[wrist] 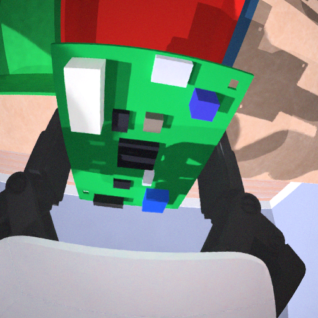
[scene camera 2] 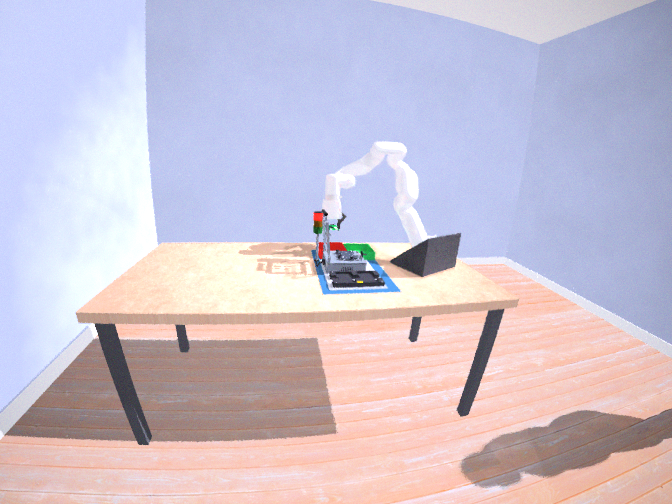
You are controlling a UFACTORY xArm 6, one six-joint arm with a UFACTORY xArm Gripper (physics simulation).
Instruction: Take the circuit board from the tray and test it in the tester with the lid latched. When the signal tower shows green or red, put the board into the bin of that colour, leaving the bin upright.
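My gripper (scene camera 2: 336, 222) (wrist: 138, 133) is shut on the green circuit board (scene camera 2: 333, 227) (wrist: 135, 95), held in the air by its side edges and tilted in the wrist view. The red bin (scene camera 2: 333, 247) (wrist: 145, 22) stands upright below and beyond the board, partly hidden by it in the wrist view. The green bin (scene camera 2: 364, 250) (wrist: 25, 55) stands upright beside it. The signal tower (scene camera 2: 318, 223) has a bright red top segment; its green bottom segment looks darker. The tester (scene camera 2: 347, 264) appears as a grey box; its latch is too small to tell. The black tray (scene camera 2: 347, 279) lies before it.
A blue mat (scene camera 2: 389, 287) lies under the equipment on the wooden table (scene camera 2: 217, 287). A dark wedge-shaped block (scene camera 2: 439, 254) stands at the right, near the arm's base. A thin grey upright structure (scene camera 2: 327, 244) rises by the tester's left side, close to the signal tower.
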